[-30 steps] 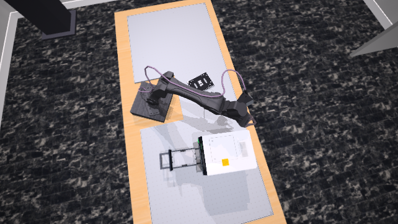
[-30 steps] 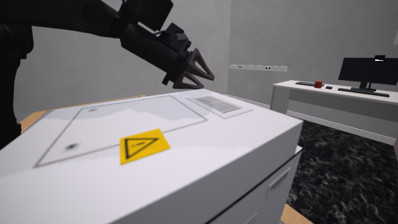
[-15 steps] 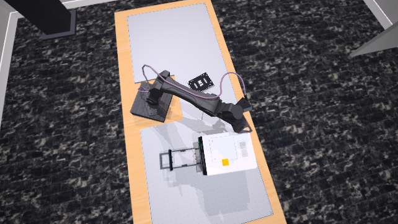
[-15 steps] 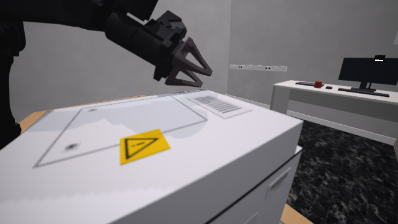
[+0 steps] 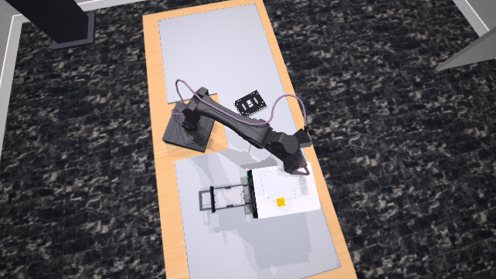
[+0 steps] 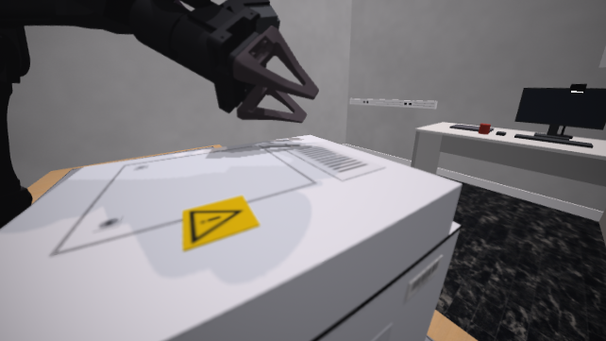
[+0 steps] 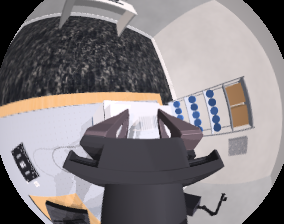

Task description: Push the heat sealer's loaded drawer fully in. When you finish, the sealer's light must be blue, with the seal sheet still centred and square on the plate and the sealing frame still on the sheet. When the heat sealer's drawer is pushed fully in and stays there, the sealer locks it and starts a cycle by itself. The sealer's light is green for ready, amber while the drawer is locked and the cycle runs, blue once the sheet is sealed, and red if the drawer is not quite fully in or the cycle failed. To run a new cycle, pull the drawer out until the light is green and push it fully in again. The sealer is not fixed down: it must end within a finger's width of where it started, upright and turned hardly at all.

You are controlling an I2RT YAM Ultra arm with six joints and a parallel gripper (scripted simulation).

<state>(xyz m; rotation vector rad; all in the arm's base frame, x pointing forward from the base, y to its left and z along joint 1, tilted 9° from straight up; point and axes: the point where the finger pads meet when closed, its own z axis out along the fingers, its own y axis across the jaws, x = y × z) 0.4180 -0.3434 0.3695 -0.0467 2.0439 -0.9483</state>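
The sealer drawer is 340 mm behind my hand, 30 mm to the right of it and 260 mm below it.
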